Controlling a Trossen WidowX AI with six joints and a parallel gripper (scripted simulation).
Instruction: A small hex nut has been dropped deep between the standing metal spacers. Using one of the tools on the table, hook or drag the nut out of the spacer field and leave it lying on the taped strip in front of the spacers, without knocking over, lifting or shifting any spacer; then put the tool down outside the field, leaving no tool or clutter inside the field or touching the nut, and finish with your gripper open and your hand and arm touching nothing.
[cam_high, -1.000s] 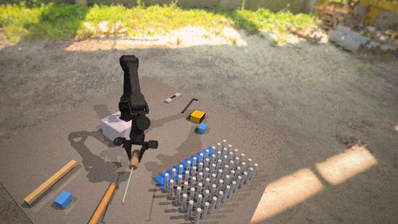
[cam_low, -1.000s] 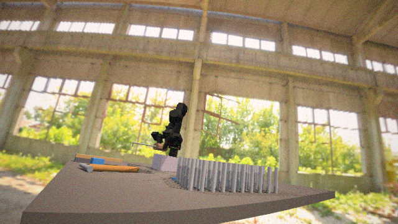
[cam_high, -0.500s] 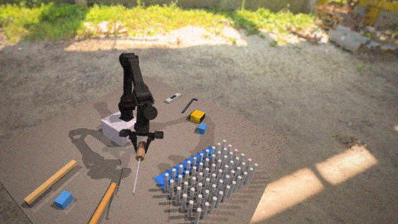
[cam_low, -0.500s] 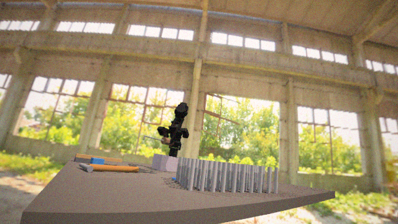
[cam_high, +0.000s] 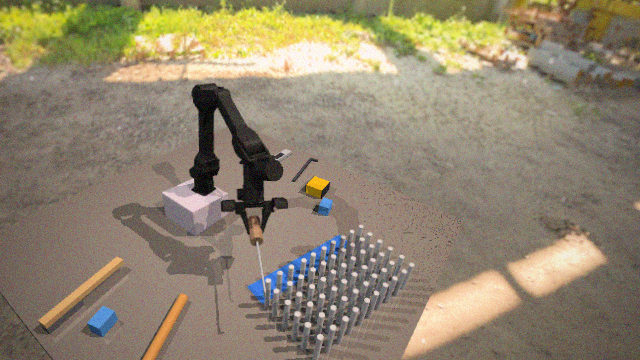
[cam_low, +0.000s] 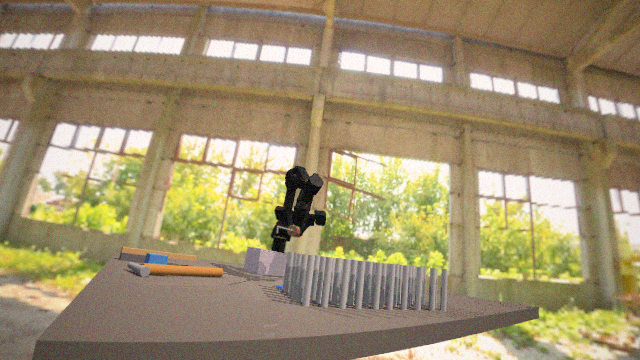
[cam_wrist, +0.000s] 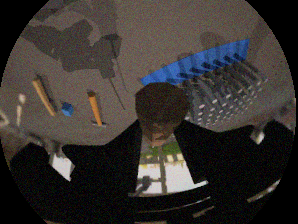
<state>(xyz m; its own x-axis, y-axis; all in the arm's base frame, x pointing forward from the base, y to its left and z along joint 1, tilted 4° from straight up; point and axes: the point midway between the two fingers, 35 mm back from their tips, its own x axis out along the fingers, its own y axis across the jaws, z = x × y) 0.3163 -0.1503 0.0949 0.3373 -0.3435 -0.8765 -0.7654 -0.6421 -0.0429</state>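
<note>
My gripper tip is 120 mm short of the blue taped strip, 120 mm to the right of it and 170 mm above it. The rest, counted from my gripper tip: yellow block: 30 mm behind, 520 mm to the left, 150 mm below.
</note>
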